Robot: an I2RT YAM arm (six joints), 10 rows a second.
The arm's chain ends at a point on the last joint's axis. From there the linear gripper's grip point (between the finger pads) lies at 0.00 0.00 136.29 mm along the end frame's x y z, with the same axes.
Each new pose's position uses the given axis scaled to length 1; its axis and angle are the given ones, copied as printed.
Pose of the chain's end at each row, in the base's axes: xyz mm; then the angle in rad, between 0 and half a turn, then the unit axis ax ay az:
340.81 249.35 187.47 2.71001 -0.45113 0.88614 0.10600
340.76 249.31 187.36 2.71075 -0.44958 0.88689 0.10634
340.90 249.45 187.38 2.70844 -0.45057 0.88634 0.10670
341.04 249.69 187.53 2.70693 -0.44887 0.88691 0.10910
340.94 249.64 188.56 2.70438 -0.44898 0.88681 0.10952
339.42 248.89 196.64 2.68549 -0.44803 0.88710 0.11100
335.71 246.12 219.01 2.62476 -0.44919 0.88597 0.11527
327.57 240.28 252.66 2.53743 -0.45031 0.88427 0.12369
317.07 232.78 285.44 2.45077 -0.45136 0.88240 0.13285
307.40 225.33 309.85 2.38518 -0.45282 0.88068 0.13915
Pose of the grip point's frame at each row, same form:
378.89 299.50 66.60 2.71001 -0.45113 0.88614 0.10600
378.81 299.43 66.47 2.71075 -0.44958 0.88689 0.10634
379.10 299.81 66.64 2.70844 -0.45057 0.88634 0.10670
379.21 300.60 67.01 2.70693 -0.44887 0.88691 0.10910
379.34 300.78 68.21 2.70438 -0.44898 0.88681 0.10952
379.81 301.25 77.47 2.68549 -0.44803 0.88710 0.11100
382.18 302.39 103.91 2.62476 -0.44919 0.88597 0.11527
382.19 302.32 144.30 2.53743 -0.45031 0.88427 0.12369
379.23 300.27 184.66 2.45077 -0.45136 0.88240 0.13285
374.94 296.53 215.28 2.38518 -0.45282 0.88068 0.13915

